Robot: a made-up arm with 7 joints. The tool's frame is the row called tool.
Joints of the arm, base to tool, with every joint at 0 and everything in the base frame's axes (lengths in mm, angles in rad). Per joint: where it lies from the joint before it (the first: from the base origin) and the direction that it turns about. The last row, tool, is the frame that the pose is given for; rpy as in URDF.
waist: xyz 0 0 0 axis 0.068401 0.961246 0.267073
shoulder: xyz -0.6 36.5 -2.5 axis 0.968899 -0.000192 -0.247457
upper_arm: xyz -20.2 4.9 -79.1 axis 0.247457 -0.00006 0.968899
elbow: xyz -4.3 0 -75.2 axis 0.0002 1 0.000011
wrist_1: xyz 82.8 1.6 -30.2 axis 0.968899 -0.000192 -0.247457
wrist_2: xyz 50 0 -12.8 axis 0.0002 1 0.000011
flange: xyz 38.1 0 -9.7 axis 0.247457 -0.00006 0.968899
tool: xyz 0 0 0 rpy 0 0.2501 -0.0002
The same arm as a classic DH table. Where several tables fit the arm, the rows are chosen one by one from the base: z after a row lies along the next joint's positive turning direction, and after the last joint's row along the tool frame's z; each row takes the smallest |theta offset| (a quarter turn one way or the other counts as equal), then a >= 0, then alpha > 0; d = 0 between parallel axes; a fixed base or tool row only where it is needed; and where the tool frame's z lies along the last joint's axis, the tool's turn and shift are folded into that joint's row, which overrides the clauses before.
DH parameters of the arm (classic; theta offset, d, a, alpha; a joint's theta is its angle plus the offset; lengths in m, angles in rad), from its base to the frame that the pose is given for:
base (fixed): -0.0710 0.0000 0.0000 -1.3004
waist: -1.3111 0.0344 -0.0125 -1.5708
shoulder: 1.2915 0.0000 -0.0049 1.5708
upper_arm: 1.5708 -0.1556 0.0144 -1.5708
elbow: 1.5708 0.0016 0.0088 1.5708
wrist_1: 0.0000 0.1393 0.0000 -1.5708
wrist_2: -1.5708 0.0000 0.0393 1.5708
flange: 0.0000 0.0000 0.0000 0.0000

